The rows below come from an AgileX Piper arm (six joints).
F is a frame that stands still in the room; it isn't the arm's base.
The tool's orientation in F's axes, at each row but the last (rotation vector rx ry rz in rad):
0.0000, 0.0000, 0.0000
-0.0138, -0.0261, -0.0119
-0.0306, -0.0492, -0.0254
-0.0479, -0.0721, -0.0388
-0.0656, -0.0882, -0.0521
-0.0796, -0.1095, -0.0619
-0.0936, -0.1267, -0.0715
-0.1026, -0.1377, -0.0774
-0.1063, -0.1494, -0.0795
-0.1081, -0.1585, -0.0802
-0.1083, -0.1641, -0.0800
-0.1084, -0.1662, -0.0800
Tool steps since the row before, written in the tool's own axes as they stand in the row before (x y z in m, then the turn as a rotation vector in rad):
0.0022, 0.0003, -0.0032, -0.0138, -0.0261, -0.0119
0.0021, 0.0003, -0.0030, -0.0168, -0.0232, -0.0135
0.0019, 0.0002, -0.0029, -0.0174, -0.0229, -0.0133
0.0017, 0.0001, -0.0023, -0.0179, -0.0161, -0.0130
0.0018, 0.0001, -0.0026, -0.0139, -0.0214, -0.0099
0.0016, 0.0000, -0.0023, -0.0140, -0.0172, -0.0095
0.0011, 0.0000, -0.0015, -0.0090, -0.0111, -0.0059
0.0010, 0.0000, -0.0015, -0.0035, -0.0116, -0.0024
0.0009, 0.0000, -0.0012, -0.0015, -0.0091, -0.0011
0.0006, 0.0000, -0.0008, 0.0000, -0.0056, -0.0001
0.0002, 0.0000, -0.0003, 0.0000, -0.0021, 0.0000
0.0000, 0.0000, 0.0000, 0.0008, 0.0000, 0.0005
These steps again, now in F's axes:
0.0022, 0.0003, -0.0032, -0.0138, -0.0261, -0.0119
0.0022, 0.0002, -0.0029, -0.0167, -0.0232, -0.0136
0.0020, 0.0001, -0.0028, -0.0173, -0.0229, -0.0135
0.0019, -0.0001, -0.0022, -0.0176, -0.0160, -0.0135
0.0020, -0.0002, -0.0024, -0.0141, -0.0213, -0.0097
0.0018, -0.0003, -0.0021, -0.0140, -0.0171, -0.0097
0.0013, -0.0002, -0.0013, -0.0090, -0.0110, -0.0060
0.0012, -0.0002, -0.0013, -0.0041, -0.0115, -0.0017
0.0011, -0.0002, -0.0010, -0.0021, -0.0090, -0.0004
0.0007, -0.0001, -0.0007, -0.0005, -0.0056, 0.0005
0.0002, 0.0000, -0.0003, -0.0002, -0.0021, 0.0002
0.0000, 0.0000, 0.0000, 0.0007, 0.0000, 0.0006

